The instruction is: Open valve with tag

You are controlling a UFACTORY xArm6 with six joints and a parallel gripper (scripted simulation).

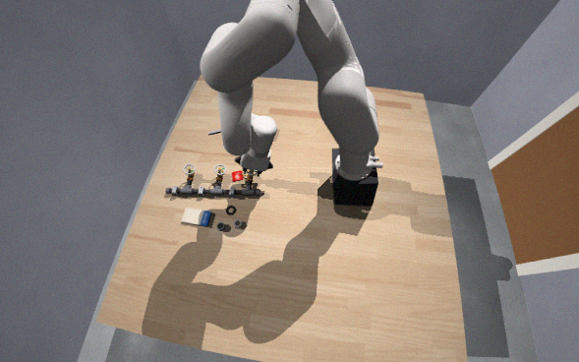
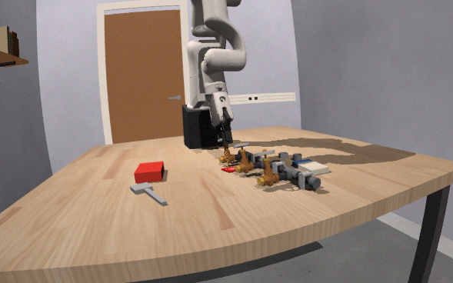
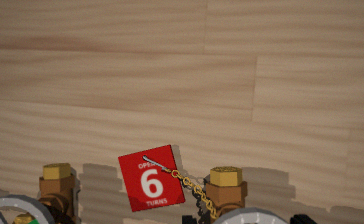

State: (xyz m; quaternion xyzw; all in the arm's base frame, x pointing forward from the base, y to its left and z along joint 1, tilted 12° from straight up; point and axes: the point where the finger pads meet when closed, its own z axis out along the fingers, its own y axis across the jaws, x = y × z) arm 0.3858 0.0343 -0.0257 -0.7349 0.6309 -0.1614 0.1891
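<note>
The red tag is 8 cm ahead of my hand, 1 cm to the right of it and 8 cm below it. Round my hand: grey hammer-like tool 21 cm ahead, 24 cm to the right, 8 cm below; grey box 19 cm ahead, 21 cm to the left, 7 cm below; red box 5 cm ahead, 25 cm to the right, 7 cm below.
</note>
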